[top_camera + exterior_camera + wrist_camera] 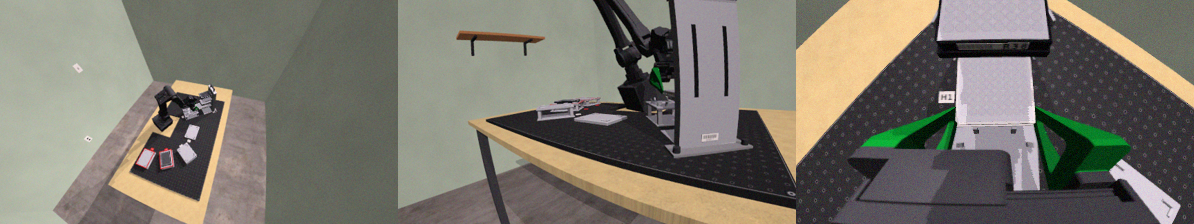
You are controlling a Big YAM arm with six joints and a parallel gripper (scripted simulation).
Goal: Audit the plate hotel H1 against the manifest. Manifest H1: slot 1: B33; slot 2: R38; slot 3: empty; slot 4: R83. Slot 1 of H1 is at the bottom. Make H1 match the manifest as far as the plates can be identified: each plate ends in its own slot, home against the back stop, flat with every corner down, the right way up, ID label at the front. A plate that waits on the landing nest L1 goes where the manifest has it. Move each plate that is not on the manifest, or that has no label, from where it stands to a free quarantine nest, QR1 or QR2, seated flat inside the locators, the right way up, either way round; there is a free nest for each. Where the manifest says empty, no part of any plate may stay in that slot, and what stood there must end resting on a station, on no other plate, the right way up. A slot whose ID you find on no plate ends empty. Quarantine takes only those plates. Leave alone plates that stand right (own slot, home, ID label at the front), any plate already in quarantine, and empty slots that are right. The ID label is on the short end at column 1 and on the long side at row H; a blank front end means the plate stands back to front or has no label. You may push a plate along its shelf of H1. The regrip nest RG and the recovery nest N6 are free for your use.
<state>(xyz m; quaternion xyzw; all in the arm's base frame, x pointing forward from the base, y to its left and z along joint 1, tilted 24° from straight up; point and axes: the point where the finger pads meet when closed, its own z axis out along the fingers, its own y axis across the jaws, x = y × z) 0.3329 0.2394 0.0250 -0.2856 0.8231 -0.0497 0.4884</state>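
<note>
My hand is 5 cm short of the pale plate, 3 cm to the right of it and 1 cm above it. The rest, counted from my hand: dark plate (9 cm ahead, 5 cm to the left, 4 cm above); then H1 tag (11 cm to the left, 11 cm below); then grey back panel (17 cm ahead, 8 cm to the left, 4 cm above).
</note>
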